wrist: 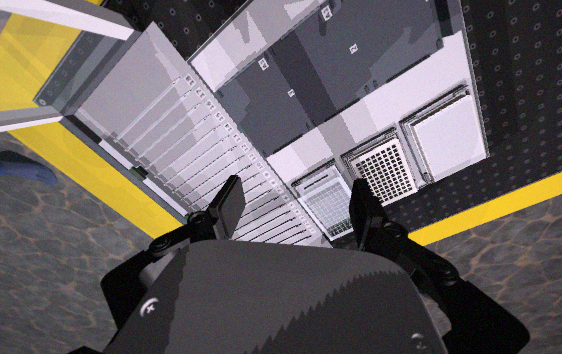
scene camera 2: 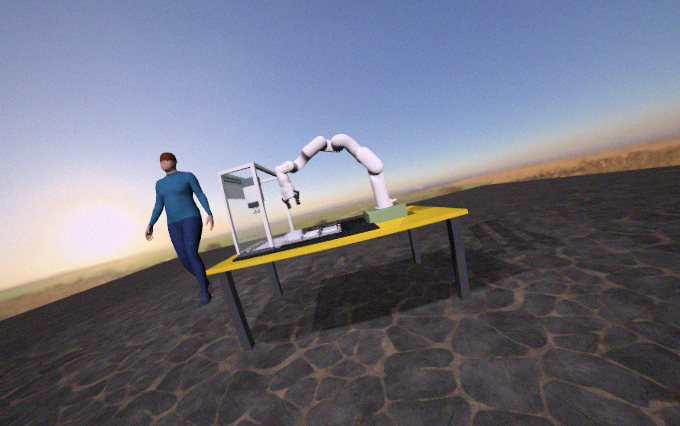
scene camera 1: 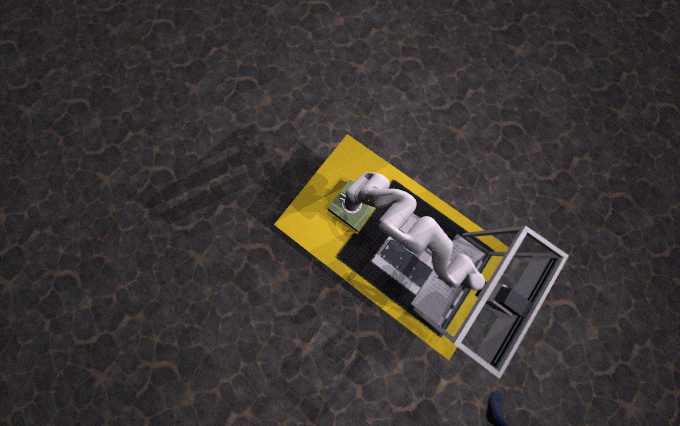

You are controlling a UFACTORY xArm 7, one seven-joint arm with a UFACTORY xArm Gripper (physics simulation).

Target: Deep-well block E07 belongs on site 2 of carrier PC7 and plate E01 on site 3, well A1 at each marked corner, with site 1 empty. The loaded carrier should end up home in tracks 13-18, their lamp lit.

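Places are measured from the arm's base along level axes (x ahead, y left, z up), in millimetres.
Pixels of known places: gripper, between the fingertips: (wrist: pixel 295 191) (scene camera 2: pixel 294 206); arm's base, origin of its link: (scene camera 2: pixel 384 207) (scene camera 1: pixel 351 204).
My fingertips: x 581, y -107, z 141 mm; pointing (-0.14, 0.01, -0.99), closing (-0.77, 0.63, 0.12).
Observation:
For each thing: its middle in the pictures, then the offset to it from my fingertips. "spot": a spot on its surface instead. Level surfaces: height alone.
- dark carrier, a spot on its surface: (wrist: pixel 267 117) spot: dx +13, dy -42, dz -192 mm
- clear gridded plate, middle of its body: (wrist: pixel 332 204) (scene camera 2: pixel 294 235) dx +28, dy +160, dz -170 mm
- white block with square holes, middle of its body: (wrist: pixel 383 175) dx -78, dy +176, dz -184 mm
- plain white-topped piece, middle of its body: (wrist: pixel 447 141) (scene camera 1: pixel 410 224) dx -189, dy +187, dz -184 mm
- track deck, height of its surface: dz -203 mm
- small dark green lamp, middle of its body: (wrist: pixel 137 174) dx +270, dy -130, dz -184 mm
- white-framed enclosure, middle of its body: (wrist: pixel 306 267) (scene camera 1: pixel 446 265) (scene camera 2: pixel 289 202) dx +21, dy +35, dz +37 mm
- dark box, a spot on its surface: (scene camera 1: pixel 514 299) spot: dx +226, dy +14, dz +257 mm
- yellow table, height of its surface: dz -218 mm
My gripper (scene camera 2: pixel 293 201) (wrist: pixel 295 191) is open and empty, high above the deck; the arm hides it in scene camera 1. In the wrist view, the dark carrier (wrist: pixel 267 117) lies on a white stand, with marks 2, 3 and A1 showing and no labware on the sites in view. Beside it, three pieces stand in a row: a clear gridded plate (wrist: pixel 331 205), a white block with square holes (wrist: pixel 384 172) and a plain white-topped piece (wrist: pixel 452 135). Their labels are unreadable. The track deck (wrist: pixel 150 117) bears numbers up to 18. A small dark green lamp (wrist: pixel 137 172) sits at its outer edge; whether it is lit is unclear.
A white-framed enclosure (scene camera 1: pixel 533 316) (scene camera 2: pixel 262 205) stands at the deck end, with a dark box (scene camera 1: pixel 514 299) inside it. The arm's green base (scene camera 1: pixel 356 223) (scene camera 2: pixel 383 214) is at the other end of the yellow table (scene camera 1: pixel 306 225) (scene camera 2: pixel 331 243). A person (scene camera 2: pixel 180 200) stands near the enclosure.

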